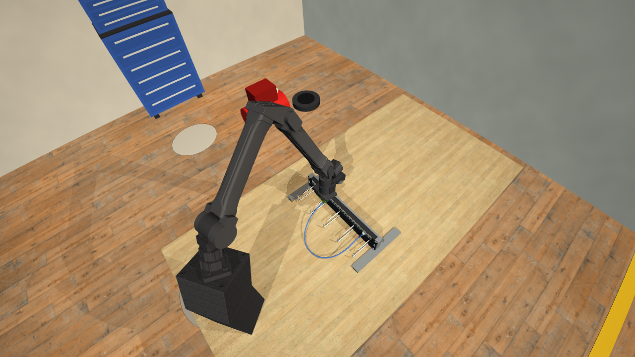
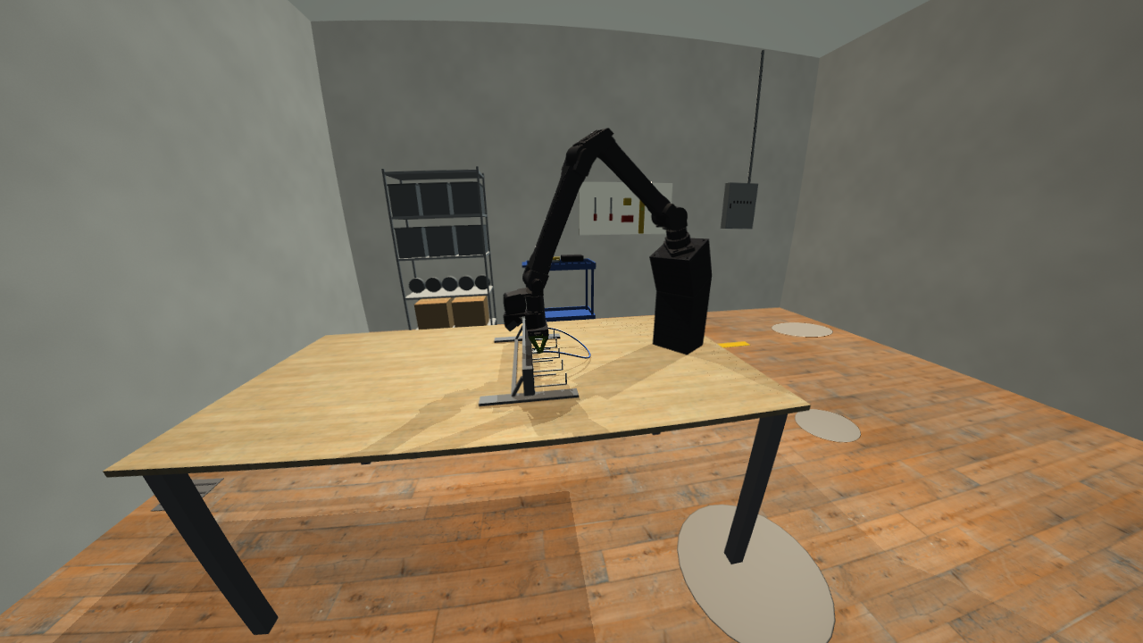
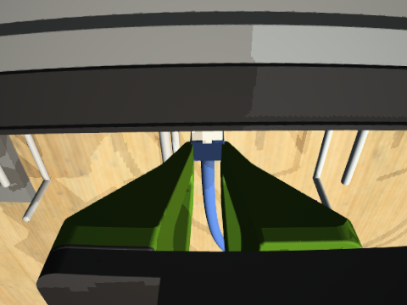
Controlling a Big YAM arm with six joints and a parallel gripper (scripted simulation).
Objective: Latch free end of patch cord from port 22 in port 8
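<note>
Right now my hand is 2 cm short of the cord plug and 1 cm to the right of it.
</note>
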